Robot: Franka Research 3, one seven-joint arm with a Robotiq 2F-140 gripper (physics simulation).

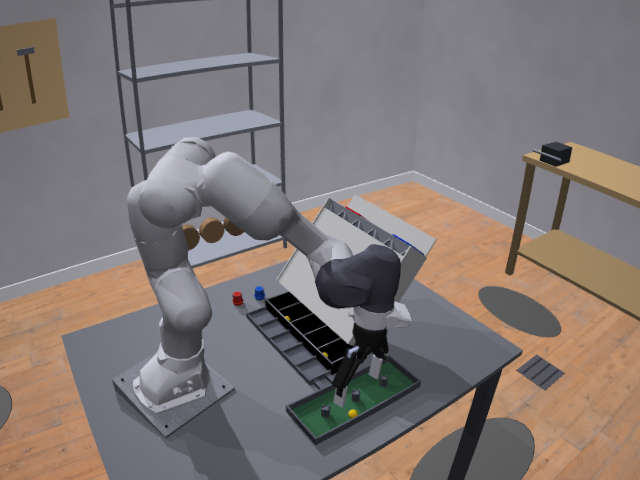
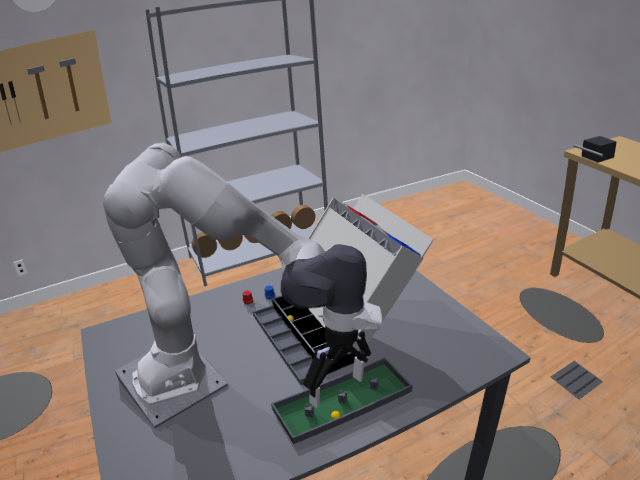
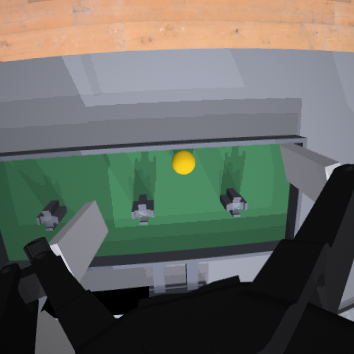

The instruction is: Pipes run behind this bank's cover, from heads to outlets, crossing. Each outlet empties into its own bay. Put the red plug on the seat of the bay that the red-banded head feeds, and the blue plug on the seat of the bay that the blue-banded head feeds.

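Note:
The red plug point(image 1: 237, 298) point(image 2: 247, 297) and the blue plug point(image 1: 259, 292) point(image 2: 269, 291) stand upright on the table beyond the far end of the bay row. The pale cover point(image 1: 305, 276) point(image 2: 330, 232) slopes and hides the pipes. The red band point(image 1: 355, 211) point(image 2: 361, 215) and blue band point(image 1: 408, 244) point(image 2: 403, 244) mark heads along its top. Yellow balls point(image 1: 287, 318) point(image 1: 324, 354) point(image 2: 290, 318) lie in two black bays. My gripper point(image 1: 357, 382) point(image 2: 336, 384) point(image 3: 189, 190) is open and empty, above the green tray, away from both plugs.
The green tray point(image 1: 398, 376) point(image 2: 391, 378) point(image 3: 180, 220) holds three grey posts, including a middle post point(image 1: 355, 395) point(image 2: 342, 396) point(image 3: 143, 210), and a yellow ball point(image 1: 352, 413) point(image 2: 335, 414) point(image 3: 183, 162). Grey open compartments point(image 1: 289, 341) point(image 2: 284, 339) run along the black bays.

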